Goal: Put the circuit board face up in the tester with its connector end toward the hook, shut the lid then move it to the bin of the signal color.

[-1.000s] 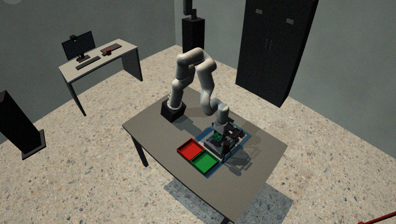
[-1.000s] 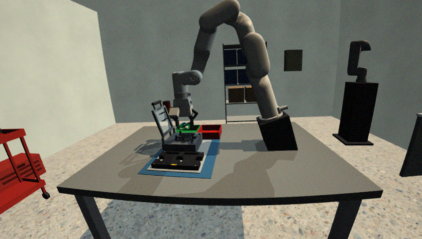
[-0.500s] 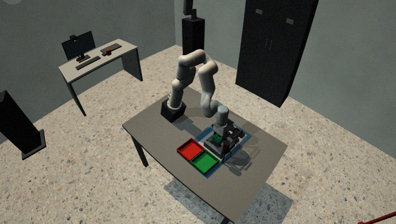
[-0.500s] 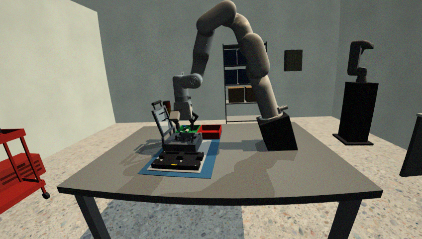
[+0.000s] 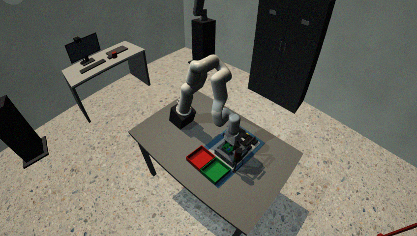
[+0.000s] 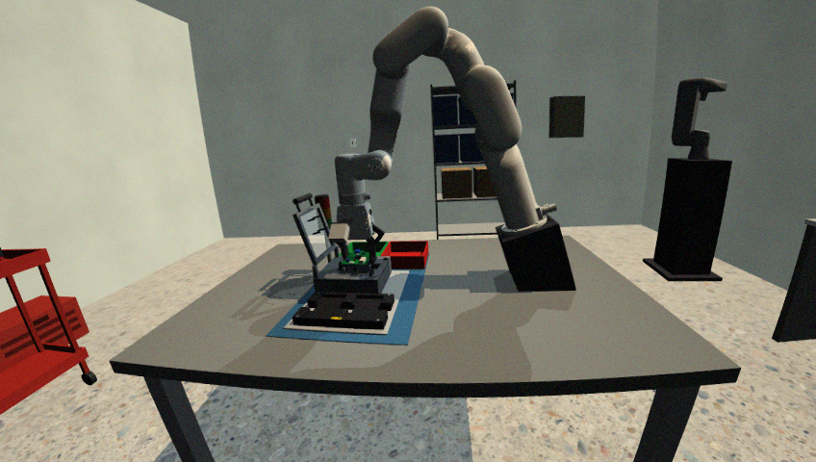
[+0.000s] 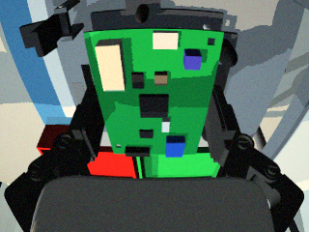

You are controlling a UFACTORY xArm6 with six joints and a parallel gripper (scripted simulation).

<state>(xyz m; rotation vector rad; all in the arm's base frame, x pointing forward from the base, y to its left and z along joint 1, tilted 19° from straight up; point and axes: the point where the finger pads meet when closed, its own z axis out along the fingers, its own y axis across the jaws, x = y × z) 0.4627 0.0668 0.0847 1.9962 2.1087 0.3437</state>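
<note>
Now: hand 20 mm above the tester plate, 10 mm to the right of it and 10 mm short of it. The rest, counted from my hand: green circuit board (right at my hand); tester lid (130 mm ahead, 90 mm above, 10 mm to the left); black latch hook (60 mm behind, 50 mm to the left, 10 mm below).
</note>
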